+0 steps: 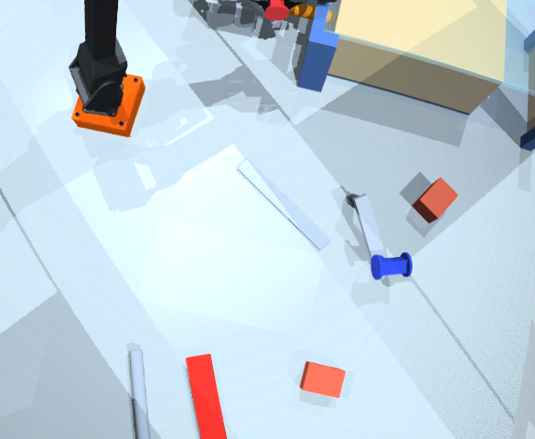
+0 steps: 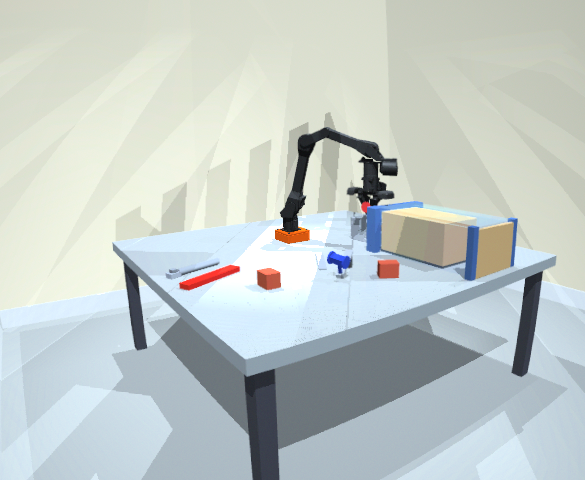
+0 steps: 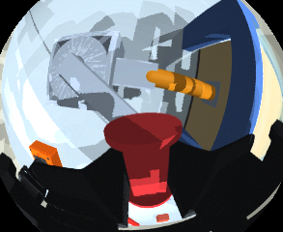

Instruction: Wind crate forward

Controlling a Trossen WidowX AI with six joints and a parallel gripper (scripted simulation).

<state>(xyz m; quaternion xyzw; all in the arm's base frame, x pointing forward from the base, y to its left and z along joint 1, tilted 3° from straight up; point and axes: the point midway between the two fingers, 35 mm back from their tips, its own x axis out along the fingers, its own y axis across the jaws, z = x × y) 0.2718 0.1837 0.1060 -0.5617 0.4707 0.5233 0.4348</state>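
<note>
My gripper tip is 8 cm short of the blue steel frame, 5 cm to the right of it and 1 cm above it. The rest, counted from my gripper tip: red knob (2 cm above); round winch (9 cm behind, 8 cm below, 5 cm to the left); grey crank handle (3 cm behind, 2 cm to the left, 1 cm below).
</note>
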